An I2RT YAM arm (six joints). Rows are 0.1 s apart.
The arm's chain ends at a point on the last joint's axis. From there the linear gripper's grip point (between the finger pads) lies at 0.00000 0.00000 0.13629 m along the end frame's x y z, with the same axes.
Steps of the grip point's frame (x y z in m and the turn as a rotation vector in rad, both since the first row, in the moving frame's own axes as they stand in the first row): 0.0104, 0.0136, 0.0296, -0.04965, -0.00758, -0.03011; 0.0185, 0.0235, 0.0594, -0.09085, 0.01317, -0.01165; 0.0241, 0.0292, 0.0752, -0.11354, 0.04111, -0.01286; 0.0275, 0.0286, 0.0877, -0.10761, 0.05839, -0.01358; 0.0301, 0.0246, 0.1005, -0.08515, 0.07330, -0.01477; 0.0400, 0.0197, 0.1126, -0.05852, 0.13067, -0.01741
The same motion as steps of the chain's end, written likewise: 0.0113, 0.0068, 0.0298, -0.04965, -0.00758, -0.03011; 0.0166, 0.0111, 0.0600, -0.09085, 0.01317, -0.01165; 0.0184, 0.0138, 0.0762, -0.11354, 0.04111, -0.01286; 0.0195, 0.0140, 0.0887, -0.10761, 0.05839, -0.01358; 0.0200, 0.0131, 0.1014, -0.08515, 0.07330, -0.01477; 0.0222, 0.0119, 0.1140, -0.05852, 0.13067, -0.01741
